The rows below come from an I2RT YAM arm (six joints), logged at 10 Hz.
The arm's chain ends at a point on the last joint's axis. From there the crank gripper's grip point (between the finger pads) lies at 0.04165 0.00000 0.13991 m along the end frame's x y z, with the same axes.
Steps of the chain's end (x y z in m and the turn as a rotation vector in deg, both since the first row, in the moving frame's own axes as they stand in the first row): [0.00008 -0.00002 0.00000 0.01 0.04 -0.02]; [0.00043 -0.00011 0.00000 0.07 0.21 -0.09]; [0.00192 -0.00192 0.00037 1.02 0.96 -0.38]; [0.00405 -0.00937 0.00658 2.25 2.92 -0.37]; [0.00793 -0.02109 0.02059 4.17 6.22 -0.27]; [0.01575 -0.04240 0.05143 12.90 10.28 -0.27]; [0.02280 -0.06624 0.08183 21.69 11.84 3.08]
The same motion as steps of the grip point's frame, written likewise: [0.00018 -0.00006 -0.00003 0.01 0.04 -0.02]; [0.00094 -0.00035 -0.00015 0.07 0.21 -0.09]; [0.00425 -0.00469 -0.00037 1.02 0.96 -0.38]; [0.01110 -0.01511 0.00416 2.25 2.92 -0.37]; [0.02281 -0.03131 0.01488 4.17 6.22 -0.27]; [0.03977 -0.07288 0.03828 12.90 10.28 -0.27]; [0.05128 -0.11302 0.06110 21.69 11.84 3.08]
